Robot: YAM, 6 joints.
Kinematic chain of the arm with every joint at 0, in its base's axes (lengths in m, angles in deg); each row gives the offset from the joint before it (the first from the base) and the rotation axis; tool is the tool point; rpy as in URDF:
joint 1: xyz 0 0 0.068 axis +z
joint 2: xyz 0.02 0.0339 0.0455 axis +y
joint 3: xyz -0.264 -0.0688 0 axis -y
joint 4: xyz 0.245 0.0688 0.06 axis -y
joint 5: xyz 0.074 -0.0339 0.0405 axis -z
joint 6: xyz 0.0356 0 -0.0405 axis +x
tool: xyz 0 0 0 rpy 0 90 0
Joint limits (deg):
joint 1: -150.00..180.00
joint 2: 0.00..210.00
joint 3: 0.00..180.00
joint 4: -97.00..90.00
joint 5: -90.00..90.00
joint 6: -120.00..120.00
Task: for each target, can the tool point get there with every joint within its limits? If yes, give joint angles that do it. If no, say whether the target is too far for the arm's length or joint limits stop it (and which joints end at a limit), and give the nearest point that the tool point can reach.
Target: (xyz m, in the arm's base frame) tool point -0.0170 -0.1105 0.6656
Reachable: yes | joints 63.56 59.58 143.35 -22.17 72.66 -61.86
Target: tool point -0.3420 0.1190 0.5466
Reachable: yes | joints -14.32 36.66 132.65 59.55 -59.55 93.03
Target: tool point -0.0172 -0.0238 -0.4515
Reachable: no: joint limits stop it (at a limit: joint 2) | nearest point -0.0499 -0.0690 -0.3413 | short by 0.124 m
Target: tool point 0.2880 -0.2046 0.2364
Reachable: yes | joints -40.16 102.25 78.16 -48.64 -55.65 -86.84
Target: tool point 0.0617 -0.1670 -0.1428
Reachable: yes | joints -78.10 182.21 76.30 -77.54 -46.80 -88.10
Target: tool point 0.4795 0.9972 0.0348
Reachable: no: too far | nearest point 0.2792 0.5806 0.0683 | short by 0.464 m
